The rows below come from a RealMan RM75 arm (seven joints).
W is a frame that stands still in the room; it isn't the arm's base.
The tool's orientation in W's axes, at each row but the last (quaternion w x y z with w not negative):
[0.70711, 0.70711, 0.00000, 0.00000]
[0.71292, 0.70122, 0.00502, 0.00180]
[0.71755, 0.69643, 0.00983, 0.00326]
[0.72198, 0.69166, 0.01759, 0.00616]
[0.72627, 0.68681, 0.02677, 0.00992]
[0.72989, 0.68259, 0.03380, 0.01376]
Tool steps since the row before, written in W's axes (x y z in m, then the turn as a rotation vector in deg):
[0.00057, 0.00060, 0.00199, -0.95, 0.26, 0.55]
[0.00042, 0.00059, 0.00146, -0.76, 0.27, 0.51]
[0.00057, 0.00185, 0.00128, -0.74, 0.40, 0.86]
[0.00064, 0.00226, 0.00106, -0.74, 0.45, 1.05]
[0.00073, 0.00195, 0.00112, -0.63, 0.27, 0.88]
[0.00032, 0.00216, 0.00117, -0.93, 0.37, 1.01]
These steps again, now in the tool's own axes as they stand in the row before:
[0.00057, 0.00199, -0.00060, -0.95, 0.55, -0.26]
[0.00042, 0.00147, -0.00056, -0.76, 0.51, -0.27]
[0.00059, 0.00134, -0.00180, -0.74, 0.86, -0.39]
[0.00070, 0.00117, -0.00219, -0.74, 1.06, -0.43]
[0.00080, 0.00124, -0.00184, -0.64, 0.88, -0.25]
[0.00043, 0.00132, -0.00205, -0.93, 1.01, -0.37]

